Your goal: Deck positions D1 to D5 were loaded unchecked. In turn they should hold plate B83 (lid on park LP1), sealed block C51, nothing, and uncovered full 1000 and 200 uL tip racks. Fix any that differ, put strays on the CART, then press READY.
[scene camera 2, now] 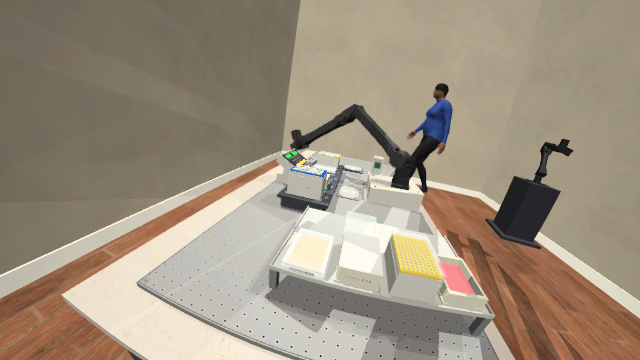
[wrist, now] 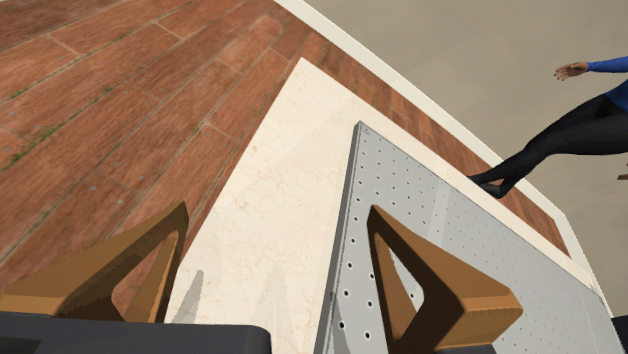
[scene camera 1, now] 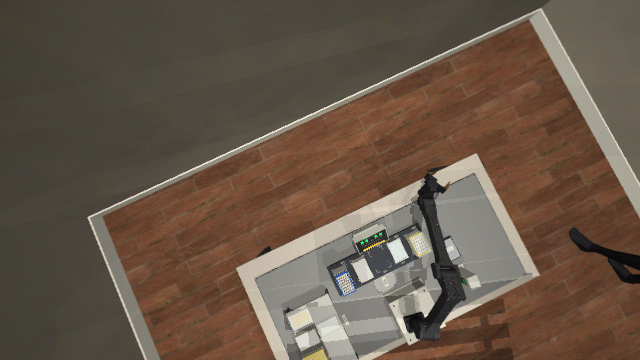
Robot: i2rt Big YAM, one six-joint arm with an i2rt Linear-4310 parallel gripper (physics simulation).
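Seen in the pictures: gripper, fingertip midpoint: (wrist: 279, 212) (scene camera 1: 442, 176); arm's base at its link origin: (scene camera 2: 399, 185) (scene camera 1: 414, 321).
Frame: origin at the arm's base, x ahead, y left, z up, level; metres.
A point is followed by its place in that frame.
My gripper (scene camera 1: 446, 178) @[y -0.432, x 0.778, z -0.010 m] (wrist: 279, 212) @[y -0.432, x 0.778, z -0.010 m] is open and empty, high over the table edge beyond the deck. The dark deck (scene camera 1: 380, 260) @[y 0.088, x 0.386, z -0.028 m] carries, from one end, a blue-topped rack (scene camera 1: 345, 283) @[y 0.335, x 0.360, z 0.071 m] (scene camera 2: 308, 171) @[y 0.368, x 0.344, z 0.070 m], a white box-like piece (scene camera 1: 362, 270) @[y 0.217, x 0.378, z 0.014 m], a bare middle position, a pale plate (scene camera 1: 398, 250) @[y -0.034, x 0.419, z -0.015 m] and a yellow-topped rack (scene camera 1: 419, 243) @[y -0.147, x 0.447, z 0.043 m] (scene camera 2: 329, 158) @[y -0.111, x 0.423, z 0.023 m]. Position labels are too small to read. A console (scene camera 1: 371, 239) @[y 0.119, x 0.547, z 0.047 m] (scene camera 2: 294, 156) @[y 0.113, x 0.541, z 0.044 m] with green lights and a yellow strip stands behind the deck. A grey pad with a pale piece (scene camera 1: 451, 248) @[y -0.377, x 0.320, z -0.061 m] lies beside my arm. The deck does not show in the wrist view.
A raised white shelf (scene camera 2: 309, 220) @[y 0.528, x 0.254, z -0.019 m] holds a peach-topped plate (scene camera 1: 300, 318) @[y 0.651, x 0.203, z -0.002 m] (scene camera 2: 309, 251) @[y 0.668, x 0.192, z -0.002 m], a white box (scene camera 2: 360, 257) @[y 0.661, x 0.087, z 0.023 m], a yellow rack (scene camera 1: 315, 355) @[y 0.609, x 0.016, z 0.052 m] (scene camera 2: 416, 256) @[y 0.641, x -0.016, z 0.051 m] and a pink-filled tray (scene camera 2: 457, 279) @[y 0.597, x -0.135, z -0.005 m]. A clear item (scene camera 1: 385, 283) @[y 0.090, x 0.223, z -0.071 m] (scene camera 2: 348, 192) @[y 0.101, x 0.232, z -0.071 m] lies near my base. A small green-screened device (scene camera 1: 471, 281) @[y -0.369, x 0.161, z 0.051 m] (scene camera 2: 378, 162) @[y -0.344, x 0.146, z 0.016 m] stands beyond. A person (scene camera 2: 437, 125) (wrist: 565, 122) stands beyond the table.
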